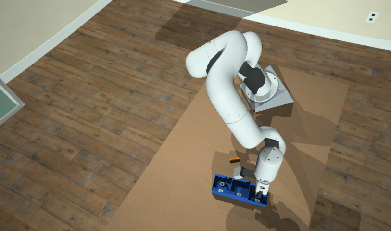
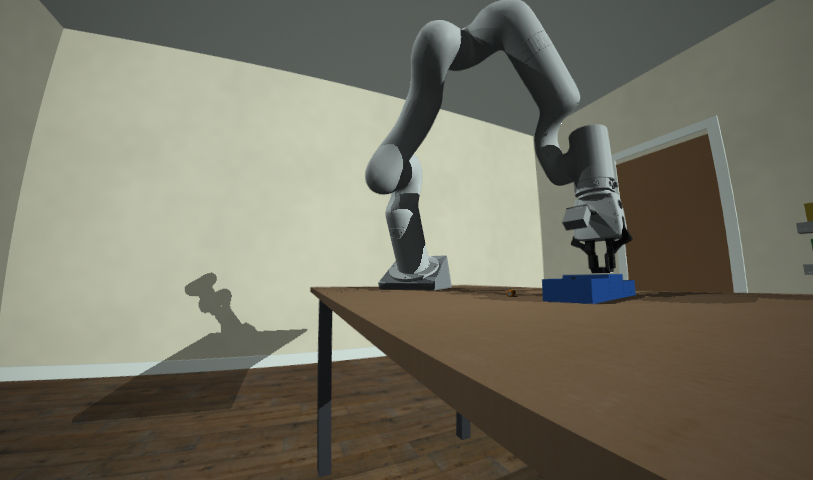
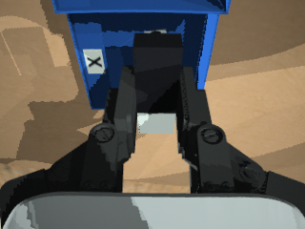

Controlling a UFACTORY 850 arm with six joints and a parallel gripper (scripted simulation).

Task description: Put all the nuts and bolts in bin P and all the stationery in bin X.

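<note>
My gripper is now 20 mm short of the blue bin, 80 mm to the left of it and 50 mm above it. Round my hand: black bolt 30 mm ahead, 150 mm to the right, 50 mm below; then black-and-white block 10 mm to the left, 20 mm below; then nut 30 mm ahead, 170 mm to the right, 60 mm below.
</note>
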